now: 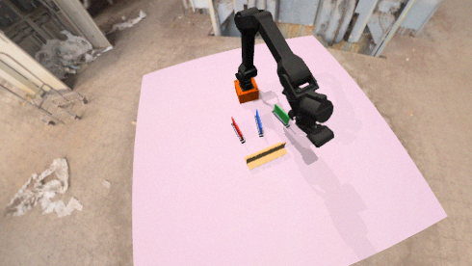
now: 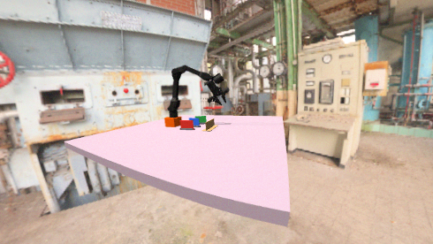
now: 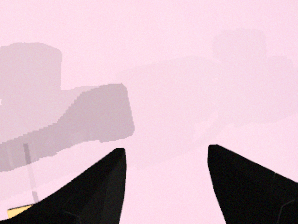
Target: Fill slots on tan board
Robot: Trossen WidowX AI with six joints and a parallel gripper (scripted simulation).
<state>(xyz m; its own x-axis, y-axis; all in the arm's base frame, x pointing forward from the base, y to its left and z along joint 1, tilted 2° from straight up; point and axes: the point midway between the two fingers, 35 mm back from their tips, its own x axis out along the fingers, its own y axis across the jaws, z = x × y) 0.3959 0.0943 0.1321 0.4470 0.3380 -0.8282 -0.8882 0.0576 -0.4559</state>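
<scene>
Right now the red board is 210 mm behind my gripper tip, 230 mm to the right of it and 140 mm below it. From my gripper tip the other things lie so: blue board (210 mm behind, 120 mm to the right, 140 mm below); tan board (60 mm behind, 150 mm to the right, 140 mm below); green board (210 mm behind, 10 mm to the right, 140 mm below).
</scene>
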